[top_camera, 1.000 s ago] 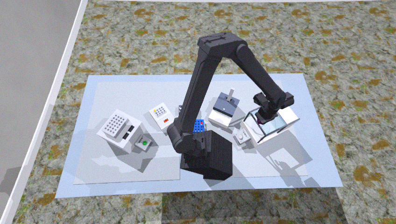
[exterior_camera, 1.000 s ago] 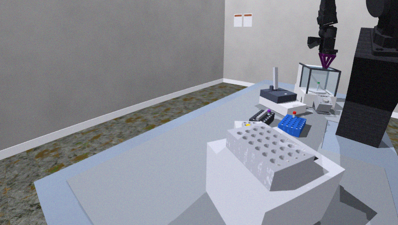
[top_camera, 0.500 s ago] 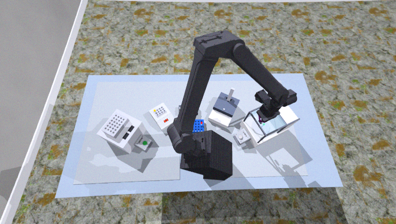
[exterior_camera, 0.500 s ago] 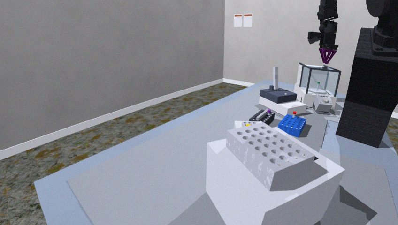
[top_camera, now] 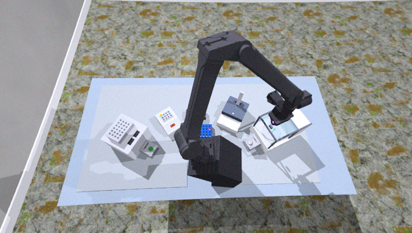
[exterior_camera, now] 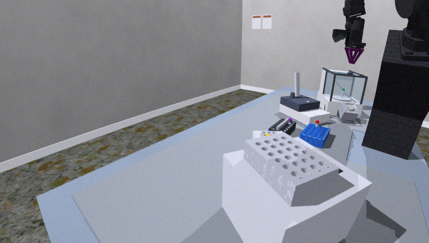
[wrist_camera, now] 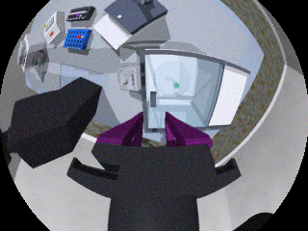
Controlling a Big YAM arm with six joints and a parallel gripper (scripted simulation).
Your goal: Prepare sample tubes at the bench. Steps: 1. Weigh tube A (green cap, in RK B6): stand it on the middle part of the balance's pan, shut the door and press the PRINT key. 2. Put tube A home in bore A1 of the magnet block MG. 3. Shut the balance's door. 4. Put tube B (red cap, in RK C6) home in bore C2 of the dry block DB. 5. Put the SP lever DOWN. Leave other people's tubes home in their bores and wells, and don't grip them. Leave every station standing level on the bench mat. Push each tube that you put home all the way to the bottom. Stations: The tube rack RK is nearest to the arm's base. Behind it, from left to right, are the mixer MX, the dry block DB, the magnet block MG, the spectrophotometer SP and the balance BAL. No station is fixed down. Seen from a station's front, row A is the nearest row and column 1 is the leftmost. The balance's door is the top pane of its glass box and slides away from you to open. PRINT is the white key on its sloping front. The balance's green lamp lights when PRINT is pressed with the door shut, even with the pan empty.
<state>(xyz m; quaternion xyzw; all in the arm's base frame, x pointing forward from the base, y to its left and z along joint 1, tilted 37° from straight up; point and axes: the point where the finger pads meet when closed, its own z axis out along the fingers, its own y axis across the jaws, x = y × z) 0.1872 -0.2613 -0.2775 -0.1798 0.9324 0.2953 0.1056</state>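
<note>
Now: the white print key 40 mm behind my hand, 80 mm to the left of it and 200 mm below it. Round my hand: balance door 10 mm ahead, 30 mm to the right, 60 mm below; then SP lever 230 mm ahead, 130 mm to the left, 130 mm below; then round pan 20 mm ahead, 50 mm to the right, 190 mm below.
</note>
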